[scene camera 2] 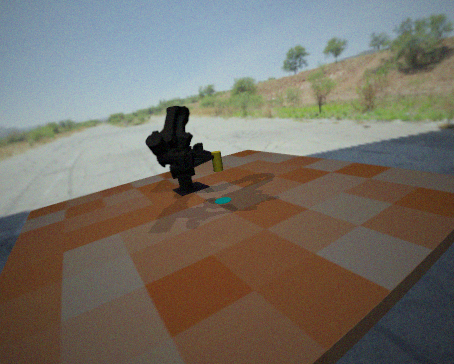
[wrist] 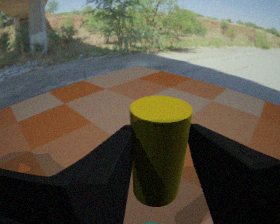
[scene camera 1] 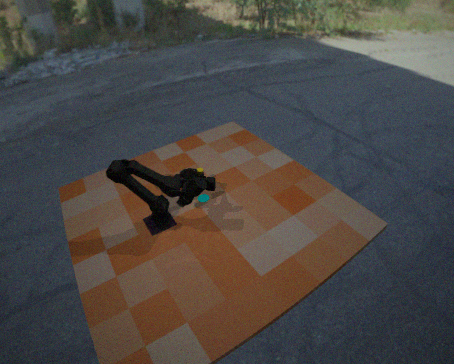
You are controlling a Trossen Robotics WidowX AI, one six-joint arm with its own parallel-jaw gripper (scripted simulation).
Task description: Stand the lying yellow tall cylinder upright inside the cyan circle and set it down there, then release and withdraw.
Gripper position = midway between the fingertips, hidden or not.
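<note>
In scene camera 2 I see my gripper [scene camera 2: 215,155]. In the wrist view I see my gripper [wrist: 160,132] too. My gripper carries a yellow tall cylinder.
</note>
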